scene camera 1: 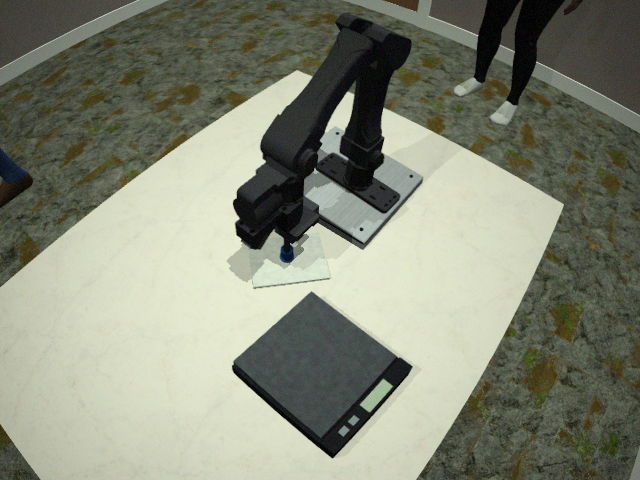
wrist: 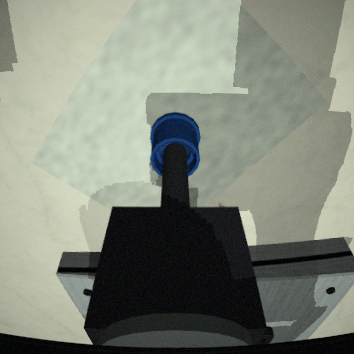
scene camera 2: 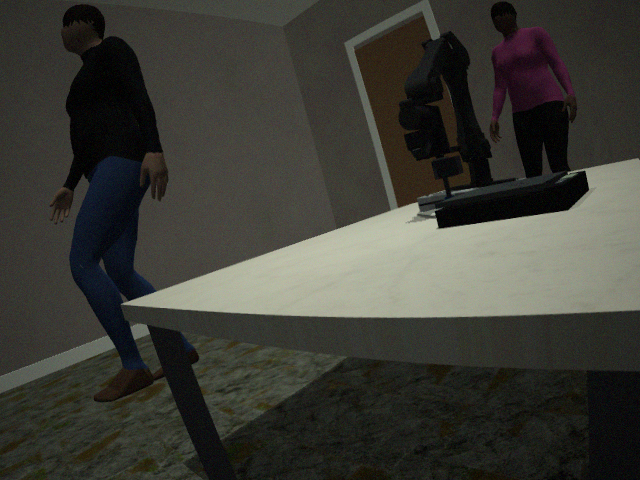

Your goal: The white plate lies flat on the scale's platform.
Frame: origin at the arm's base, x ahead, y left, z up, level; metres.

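Seen in the pictures: hand at its tool point: [scene camera 1: 287, 257] [wrist: 174, 132]; arm's base at its link origin: [scene camera 1: 357, 183] [scene camera 2: 482, 186].
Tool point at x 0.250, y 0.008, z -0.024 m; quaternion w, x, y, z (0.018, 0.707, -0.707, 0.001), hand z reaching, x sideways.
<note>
Pixels of each thing's top centre, then the offset from my tool point to it. Level surfaces: height alone.
- white plate at its top centre: [wrist: 168, 132] [scene camera 1: 287, 258] dx +0.003, dy +0.004, dz +0.006 m
- table at its surface level: dz -0.006 m
- dark grey scale at its top centre: [scene camera 1: 323, 366] [scene camera 2: 513, 184] dx +0.154, dy +0.216, dz +0.039 m
The white plate [scene camera 1: 304, 271] [wrist: 116, 105] is a thin pale square that lies flat on the table [scene camera 1: 166, 267], just in front of the arm's base. My blue suction cup [scene camera 1: 286, 255] [wrist: 175, 140] stands straight down on the plate near its middle and touches its surface. The dark grey scale [scene camera 1: 313, 362] [scene camera 2: 499, 200] lies nearer the front of the table, apart from the plate, and its platform is bare. Its display and buttons face the front right. In the second scene view the scale hides the cup.
The arm's grey base plate [scene camera 1: 366, 224] [wrist: 291, 295] lies right behind the white plate. A person in black tights [scene camera 1: 499, 48] stands past the far table corner. In the second scene view a person in pink [scene camera 2: 525, 71] stands behind the arm, and one in blue trousers [scene camera 2: 113, 143] is at the left.
</note>
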